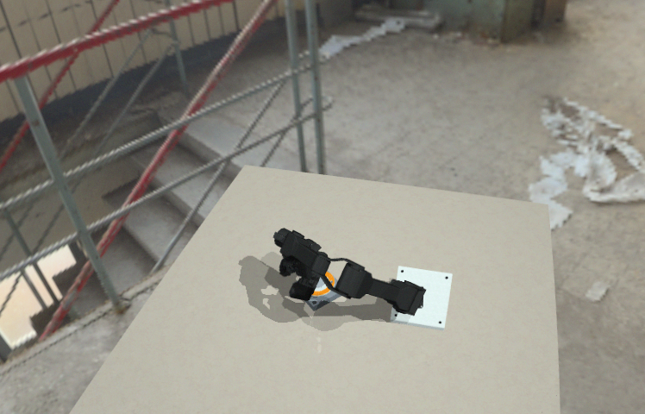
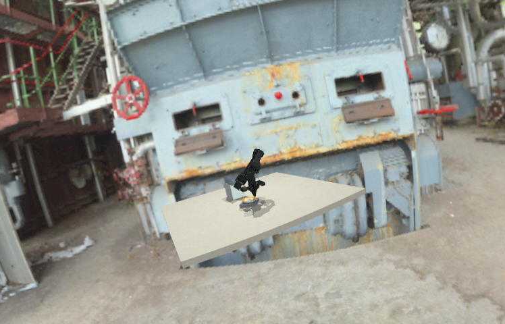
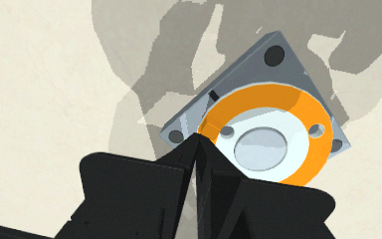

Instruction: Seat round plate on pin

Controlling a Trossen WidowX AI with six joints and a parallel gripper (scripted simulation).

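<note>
Right now the square grey base is 1 cm behind my gripper tip, 5 cm to the right of it and 2 cm below it.
</note>
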